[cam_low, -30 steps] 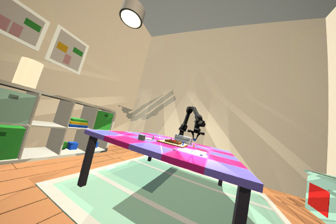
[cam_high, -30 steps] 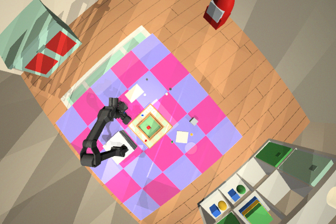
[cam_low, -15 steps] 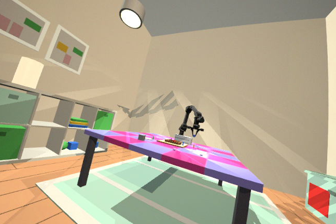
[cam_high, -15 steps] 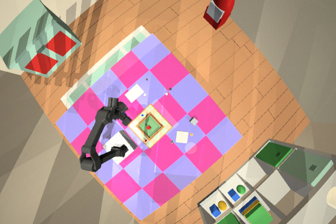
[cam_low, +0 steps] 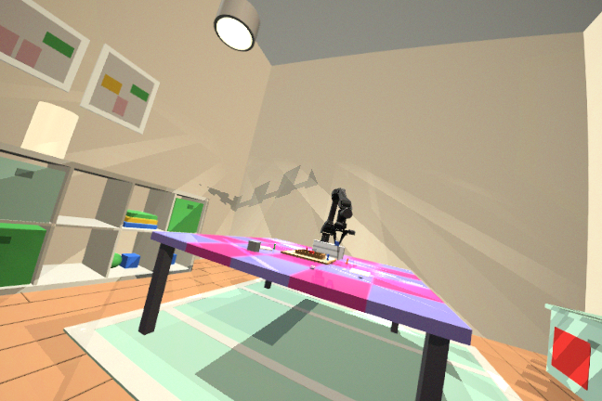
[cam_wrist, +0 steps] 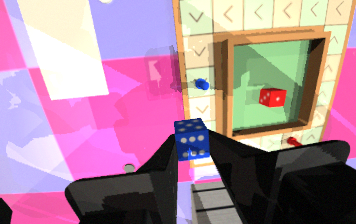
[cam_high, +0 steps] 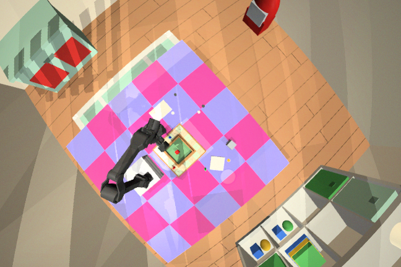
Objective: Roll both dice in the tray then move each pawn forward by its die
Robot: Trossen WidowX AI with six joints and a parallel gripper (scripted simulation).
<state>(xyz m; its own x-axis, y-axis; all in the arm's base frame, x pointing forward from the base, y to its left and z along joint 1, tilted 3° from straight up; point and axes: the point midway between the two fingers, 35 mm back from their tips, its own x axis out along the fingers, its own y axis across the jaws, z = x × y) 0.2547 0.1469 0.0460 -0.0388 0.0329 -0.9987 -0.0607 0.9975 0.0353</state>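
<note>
The red pawn lies 220 mm to the right of my gripper tip, 90 mm below it and 90 mm behind it. Round my gripper tip: blue pawn 90 mm below, 30 mm to the right, 30 mm ahead; cream card 170 mm to the left, 110 mm below, 100 mm ahead; green peg 380 mm to the right, 100 mm below, 70 mm ahead.
</note>
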